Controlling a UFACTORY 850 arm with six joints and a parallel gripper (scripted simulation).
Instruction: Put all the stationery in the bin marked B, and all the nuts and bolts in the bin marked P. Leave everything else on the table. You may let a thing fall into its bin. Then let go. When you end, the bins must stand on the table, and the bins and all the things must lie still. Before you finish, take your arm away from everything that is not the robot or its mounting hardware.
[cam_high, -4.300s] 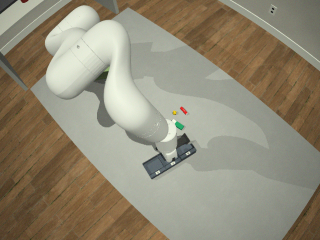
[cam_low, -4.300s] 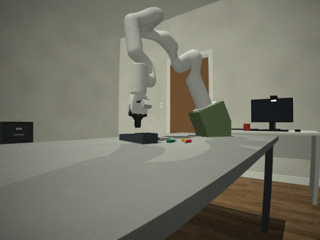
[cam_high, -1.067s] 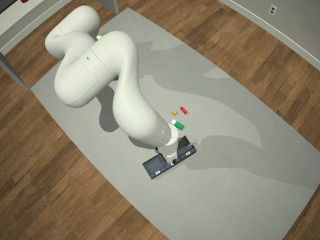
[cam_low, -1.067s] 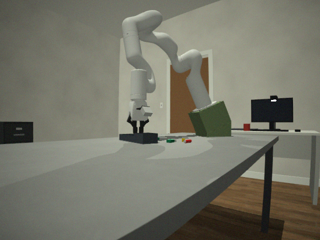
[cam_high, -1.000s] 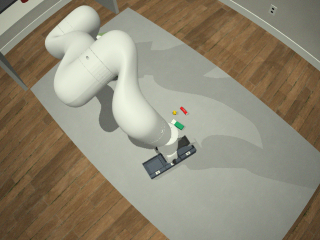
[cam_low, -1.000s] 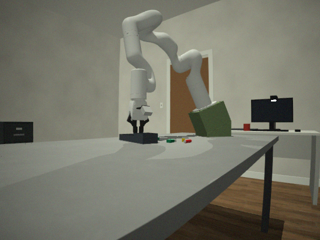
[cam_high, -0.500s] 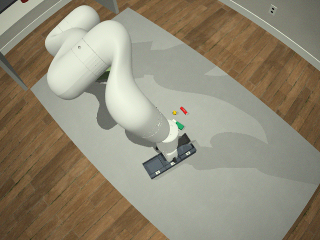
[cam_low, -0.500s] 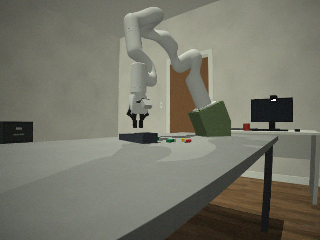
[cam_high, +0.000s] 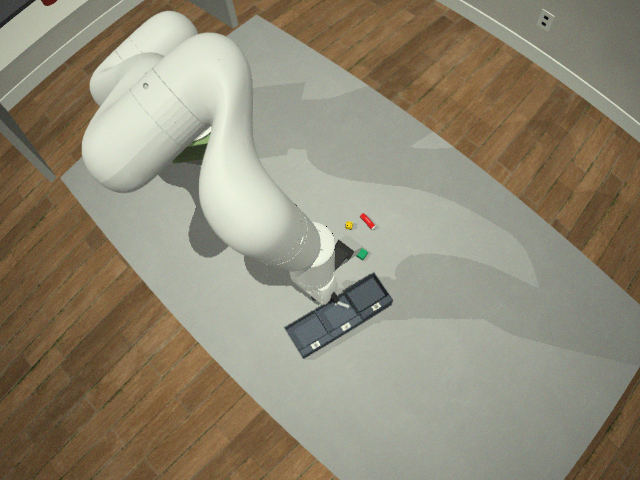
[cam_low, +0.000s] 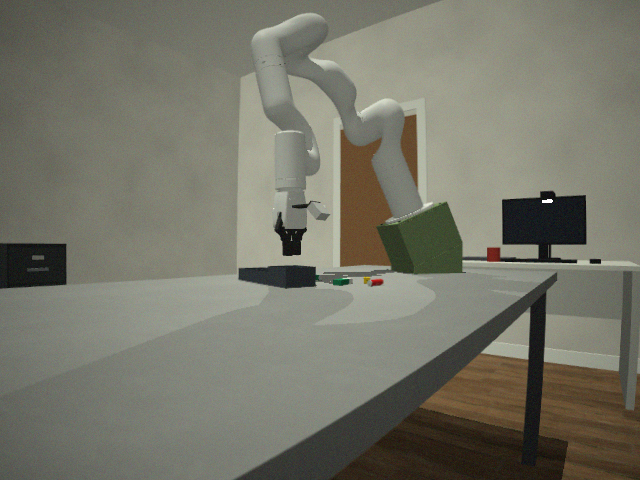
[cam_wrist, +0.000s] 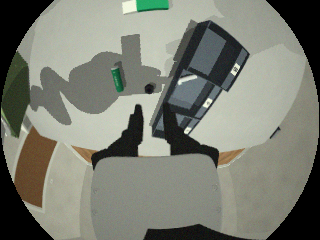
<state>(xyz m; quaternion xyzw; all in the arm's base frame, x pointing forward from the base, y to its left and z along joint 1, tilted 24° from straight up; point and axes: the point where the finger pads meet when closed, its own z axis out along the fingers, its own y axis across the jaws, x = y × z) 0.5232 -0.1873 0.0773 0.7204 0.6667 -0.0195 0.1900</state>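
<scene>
Right now the black nut is 90 mm below my hand and 10 mm behind it. From my hand the other things lie so: white bolt: 80 mm below, 50 mm ahead, 20 mm to the left; then green cylinder: 80 mm below, 60 mm behind, 30 mm to the left; then dark bin row: 70 mm below, 70 mm ahead, 10 mm to the right.
</scene>
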